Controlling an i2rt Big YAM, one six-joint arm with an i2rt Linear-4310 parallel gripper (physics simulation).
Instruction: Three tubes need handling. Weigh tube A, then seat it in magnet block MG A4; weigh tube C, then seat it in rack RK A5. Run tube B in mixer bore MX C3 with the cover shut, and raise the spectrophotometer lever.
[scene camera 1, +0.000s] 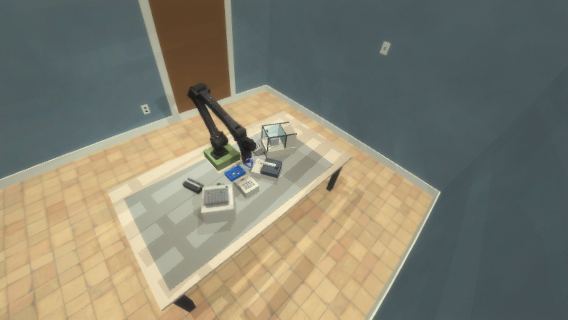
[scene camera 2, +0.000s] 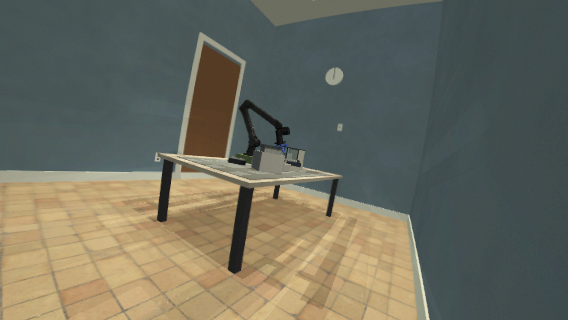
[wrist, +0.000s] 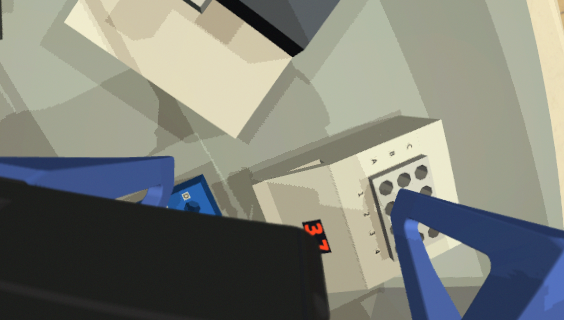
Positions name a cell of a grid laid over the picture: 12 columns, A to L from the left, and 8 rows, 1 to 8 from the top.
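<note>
Mixer (scene camera 2: F4) visible. Spectrophotometer (wrist: E2) visible too. Gripper (wrist: G5) open, holding nothing.
</note>
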